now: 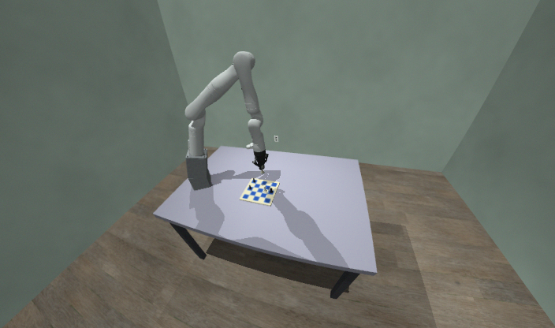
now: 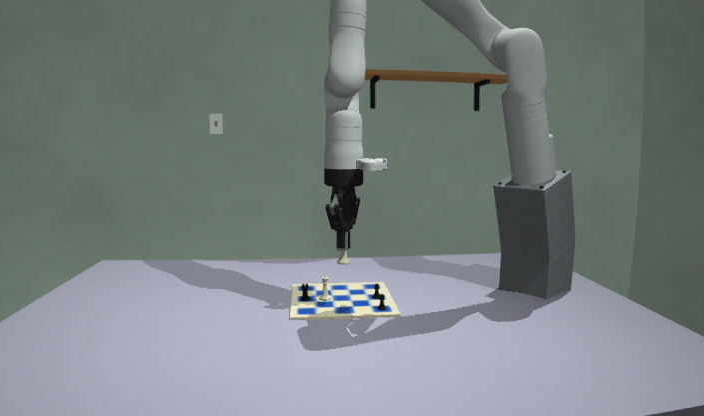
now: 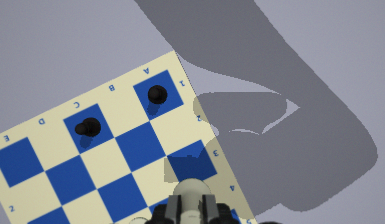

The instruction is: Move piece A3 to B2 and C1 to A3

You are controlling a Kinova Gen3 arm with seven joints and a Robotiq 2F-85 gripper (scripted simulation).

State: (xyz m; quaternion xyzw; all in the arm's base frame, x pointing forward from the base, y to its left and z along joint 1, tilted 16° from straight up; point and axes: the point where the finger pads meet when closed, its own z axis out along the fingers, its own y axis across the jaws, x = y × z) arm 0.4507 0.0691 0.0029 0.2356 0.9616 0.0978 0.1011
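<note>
Right now the cream chessboard is 8 cm to the right of my hand and 15 cm below it. The rest, counted from my hand: white king 2 cm below; black rook 8 cm ahead, 7 cm to the right, 13 cm below.
</note>
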